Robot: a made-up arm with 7 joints.
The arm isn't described. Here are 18 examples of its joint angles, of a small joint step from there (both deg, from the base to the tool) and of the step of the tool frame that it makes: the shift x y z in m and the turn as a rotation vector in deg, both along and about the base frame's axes.
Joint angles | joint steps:
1: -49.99 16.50 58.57 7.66 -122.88 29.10 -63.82 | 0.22 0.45 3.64 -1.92 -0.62 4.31 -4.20
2: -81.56 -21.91 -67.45 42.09 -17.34 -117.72 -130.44 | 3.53 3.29 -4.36 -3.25 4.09 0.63 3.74
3: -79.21 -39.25 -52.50 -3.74 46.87 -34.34 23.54 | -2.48 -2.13 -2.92 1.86 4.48 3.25 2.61
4: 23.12 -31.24 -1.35 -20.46 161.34 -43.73 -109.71 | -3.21 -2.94 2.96 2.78 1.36 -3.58 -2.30
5: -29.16 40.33 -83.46 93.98 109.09 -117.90 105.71 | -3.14 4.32 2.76 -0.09 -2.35 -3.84 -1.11
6: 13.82 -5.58 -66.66 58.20 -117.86 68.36 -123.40 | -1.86 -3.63 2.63 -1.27 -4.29 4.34 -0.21
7: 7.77 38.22 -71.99 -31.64 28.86 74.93 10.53 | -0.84 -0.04 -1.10 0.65 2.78 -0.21 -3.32
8: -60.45 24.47 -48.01 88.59 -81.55 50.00 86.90 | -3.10 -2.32 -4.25 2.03 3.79 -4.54 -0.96
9: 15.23 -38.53 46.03 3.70 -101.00 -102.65 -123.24 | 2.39 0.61 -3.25 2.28 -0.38 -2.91 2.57
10: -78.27 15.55 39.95 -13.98 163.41 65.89 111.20 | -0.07 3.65 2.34 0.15 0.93 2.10 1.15
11: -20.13 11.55 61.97 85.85 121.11 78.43 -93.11 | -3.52 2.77 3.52 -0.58 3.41 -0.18 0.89
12: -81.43 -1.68 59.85 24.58 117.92 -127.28 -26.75 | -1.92 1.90 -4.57 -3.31 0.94 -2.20 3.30
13: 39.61 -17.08 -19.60 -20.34 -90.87 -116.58 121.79 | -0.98 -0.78 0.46 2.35 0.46 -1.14 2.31
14: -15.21 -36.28 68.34 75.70 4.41 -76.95 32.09 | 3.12 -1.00 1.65 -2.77 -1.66 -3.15 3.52
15: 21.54 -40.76 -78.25 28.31 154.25 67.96 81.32 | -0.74 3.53 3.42 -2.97 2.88 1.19 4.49
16: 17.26 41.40 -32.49 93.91 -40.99 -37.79 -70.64 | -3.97 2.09 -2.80 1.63 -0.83 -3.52 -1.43
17: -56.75 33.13 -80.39 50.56 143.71 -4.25 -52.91 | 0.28 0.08 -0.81 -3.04 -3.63 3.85 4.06
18: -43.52 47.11 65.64 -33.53 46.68 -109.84 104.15 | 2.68 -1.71 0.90 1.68 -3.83 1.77 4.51
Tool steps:
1: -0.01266 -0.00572 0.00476 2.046 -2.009 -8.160
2: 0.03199 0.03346 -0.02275 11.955 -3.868 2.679
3: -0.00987 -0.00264 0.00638 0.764 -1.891 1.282
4: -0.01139 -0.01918 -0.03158 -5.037 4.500 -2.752
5: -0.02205 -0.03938 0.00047 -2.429 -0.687 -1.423
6: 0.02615 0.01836 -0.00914 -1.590 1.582 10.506
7: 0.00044 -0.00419 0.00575 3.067 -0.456 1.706
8: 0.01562 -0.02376 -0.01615 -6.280 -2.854 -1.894
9: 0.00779 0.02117 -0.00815 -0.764 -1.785 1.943
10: -0.02318 0.00234 -0.00076 0.359 -3.724 -5.109
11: -0.00932 -0.01137 0.01214 -6.439 2.331 -3.737
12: 0.01206 -0.06305 -0.01085 -1.631 -1.577 9.104
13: -0.00228 -0.00415 -0.00679 -5.008 3.132 -0.282
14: -0.00689 0.01220 0.00084 5.565 -2.952 -4.186
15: 0.03790 0.00089 -0.03672 -2.206 4.572 1.914
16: 0.00057 -0.02989 -0.02285 -4.059 2.906 -4.710
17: 0.00451 0.01098 0.00979 -3.619 9.379 1.269
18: -0.00550 0.03511 0.01472 0.024 -0.975 3.090
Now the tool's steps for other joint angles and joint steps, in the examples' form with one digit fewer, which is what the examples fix.
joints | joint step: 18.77 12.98 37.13 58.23 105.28 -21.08 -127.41 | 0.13 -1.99 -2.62 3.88 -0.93 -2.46 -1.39
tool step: -0.0004 -0.0044 -0.0056 -2.95 -2.17 0.62
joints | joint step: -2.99 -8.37 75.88 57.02 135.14 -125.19 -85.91 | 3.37 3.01 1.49 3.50 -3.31 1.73 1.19
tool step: 0.0096 0.0330 0.0368 3.11 5.60 -2.98
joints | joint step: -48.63 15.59 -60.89 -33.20 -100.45 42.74 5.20 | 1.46 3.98 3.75 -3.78 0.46 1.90 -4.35
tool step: -0.0104 -0.0084 0.0051 1.89 3.35 -5.61
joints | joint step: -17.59 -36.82 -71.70 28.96 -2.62 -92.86 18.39 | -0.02 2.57 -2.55 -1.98 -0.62 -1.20 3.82
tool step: 0.0110 0.0120 0.0137 3.35 0.50 3.19
